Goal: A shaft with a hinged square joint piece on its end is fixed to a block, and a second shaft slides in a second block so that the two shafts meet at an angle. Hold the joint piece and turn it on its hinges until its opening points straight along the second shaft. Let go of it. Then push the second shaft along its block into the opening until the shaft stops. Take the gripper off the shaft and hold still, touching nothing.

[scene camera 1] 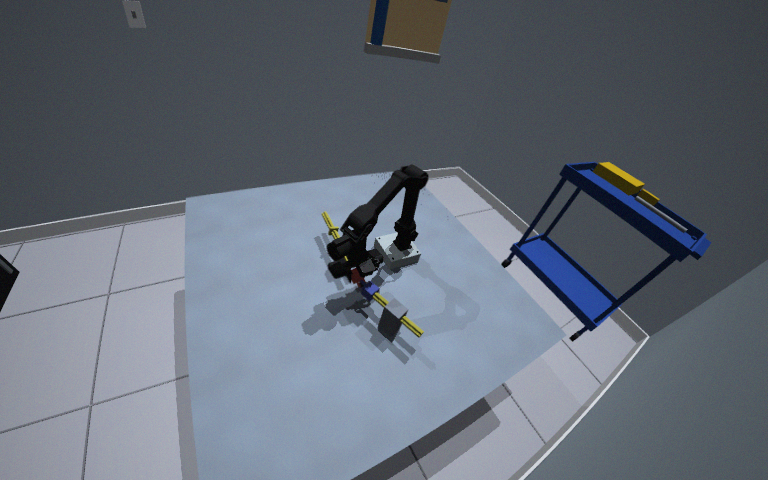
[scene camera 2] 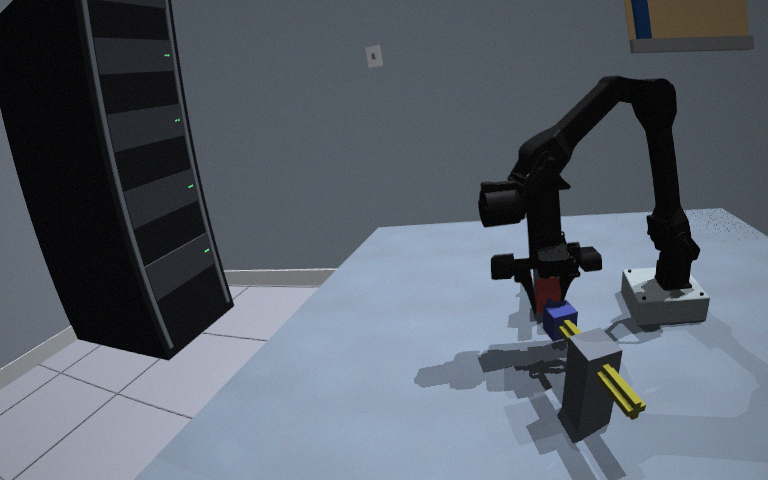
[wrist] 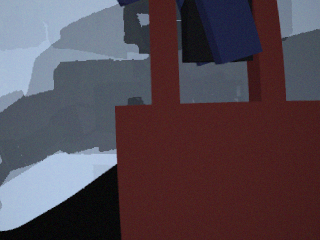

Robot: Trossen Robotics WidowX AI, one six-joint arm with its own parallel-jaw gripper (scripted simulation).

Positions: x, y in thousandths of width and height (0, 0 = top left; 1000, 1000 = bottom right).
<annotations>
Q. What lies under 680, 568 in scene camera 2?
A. My gripper.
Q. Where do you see a joint piece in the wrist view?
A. At 761, 681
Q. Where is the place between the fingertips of my gripper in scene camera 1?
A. At 463, 584
</annotations>
